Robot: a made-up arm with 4 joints.
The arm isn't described. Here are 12 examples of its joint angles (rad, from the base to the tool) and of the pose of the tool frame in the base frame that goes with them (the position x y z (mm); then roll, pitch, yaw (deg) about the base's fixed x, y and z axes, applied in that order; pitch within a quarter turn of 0, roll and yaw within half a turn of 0).
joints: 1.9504 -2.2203 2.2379 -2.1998
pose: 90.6 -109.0 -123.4 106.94 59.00 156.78
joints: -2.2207 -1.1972 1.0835 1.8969
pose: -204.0 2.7 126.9 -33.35 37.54 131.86
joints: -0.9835 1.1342 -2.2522 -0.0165
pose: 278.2 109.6 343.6 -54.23 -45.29 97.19
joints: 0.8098 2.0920 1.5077 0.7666
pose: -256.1 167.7 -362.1 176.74 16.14 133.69
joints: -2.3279 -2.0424 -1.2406 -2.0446
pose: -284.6 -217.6 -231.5 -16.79 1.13 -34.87
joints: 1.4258 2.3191 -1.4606 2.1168
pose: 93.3 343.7 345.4 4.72 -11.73 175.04
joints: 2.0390 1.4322 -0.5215 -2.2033
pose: -371.6 205.0 -117.1 119.18 10.38 -4.58
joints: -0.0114 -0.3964 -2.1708 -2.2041
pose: 197.0 387.2 -358.0 142.98 -68.77 -23.29
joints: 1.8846 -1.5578 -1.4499 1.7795
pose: -74.2 355.3 -585.5 -172.94 -11.12 16.52
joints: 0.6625 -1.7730 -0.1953 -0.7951
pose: 204.3 357.9 -75.6 -90.29 16.05 82.33
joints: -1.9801 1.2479 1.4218 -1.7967
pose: 167.5 -11.5 -204.7 9.48 -31.29 154.32
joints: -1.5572 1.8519 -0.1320 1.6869
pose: 280.6 -534.3 -106.2 80.60 -15.12 7.61
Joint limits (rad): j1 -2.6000..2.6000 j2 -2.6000..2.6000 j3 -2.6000..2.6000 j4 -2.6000..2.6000
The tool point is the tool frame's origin. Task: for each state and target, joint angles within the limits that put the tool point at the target. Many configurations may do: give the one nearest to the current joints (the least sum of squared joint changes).
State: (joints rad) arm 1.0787 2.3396 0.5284 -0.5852
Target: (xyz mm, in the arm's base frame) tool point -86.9 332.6 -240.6
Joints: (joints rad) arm 1.0647 2.5165 0.4318 -0.7446
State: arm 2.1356 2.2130 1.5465 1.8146
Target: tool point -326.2 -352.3 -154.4
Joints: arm 2.4778 2.5460 1.2772 1.8304
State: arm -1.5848 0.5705 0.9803 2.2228
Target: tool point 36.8 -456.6 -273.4
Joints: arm -1.3608 0.0329 0.2426 1.7193
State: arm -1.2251 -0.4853 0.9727 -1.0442
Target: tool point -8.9 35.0 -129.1
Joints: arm -1.0395 -0.0542 1.3290 -1.4256
